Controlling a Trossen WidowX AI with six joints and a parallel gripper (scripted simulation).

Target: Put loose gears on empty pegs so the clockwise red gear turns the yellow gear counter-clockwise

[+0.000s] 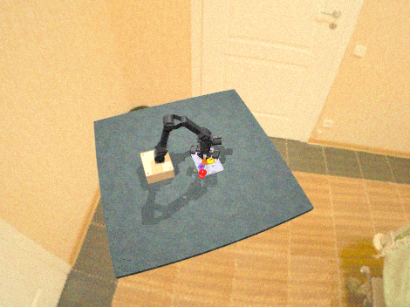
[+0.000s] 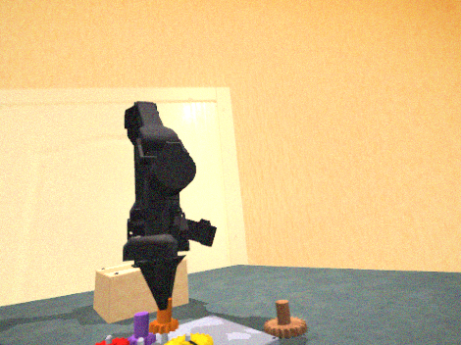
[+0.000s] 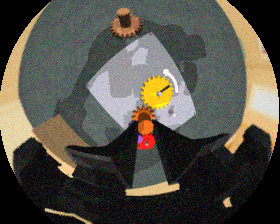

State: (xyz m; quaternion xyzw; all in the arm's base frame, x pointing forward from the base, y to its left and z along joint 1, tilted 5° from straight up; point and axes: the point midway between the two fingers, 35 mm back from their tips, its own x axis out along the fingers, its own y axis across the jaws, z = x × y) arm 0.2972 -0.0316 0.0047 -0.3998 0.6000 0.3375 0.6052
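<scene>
My gripper tip is now 10 mm above the orange gear. Also, from my gripper tip: red gear (70 mm to the right, 40 mm below, 30 mm behind); yellow gear (40 mm below, 40 mm ahead, 20 mm to the left); purple gear (30 mm to the right, 30 mm below, 30 mm behind).
</scene>
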